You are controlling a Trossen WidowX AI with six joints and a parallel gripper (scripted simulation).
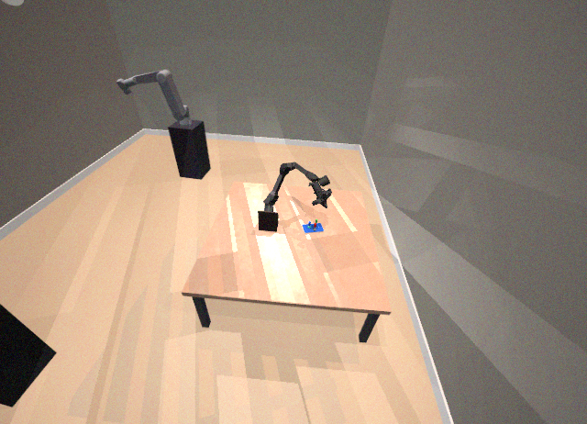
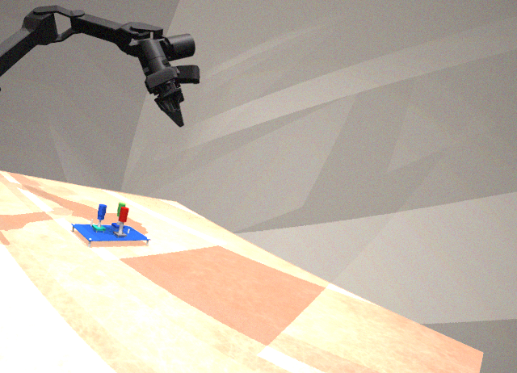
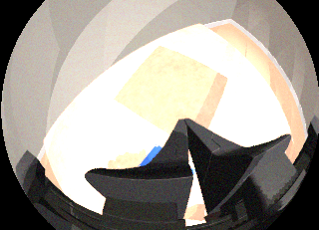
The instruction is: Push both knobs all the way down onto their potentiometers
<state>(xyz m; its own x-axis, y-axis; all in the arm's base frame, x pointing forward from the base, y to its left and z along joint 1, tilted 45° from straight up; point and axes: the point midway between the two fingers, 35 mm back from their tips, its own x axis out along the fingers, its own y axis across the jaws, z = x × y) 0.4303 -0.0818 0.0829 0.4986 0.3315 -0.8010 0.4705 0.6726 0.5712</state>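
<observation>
The blue knob lies 230 mm below my gripper tip, 110 mm behind it and 60 mm to the left of it. Also, from my gripper tip: green knob (220 mm below, 100 mm to the left, 60 mm behind).
</observation>
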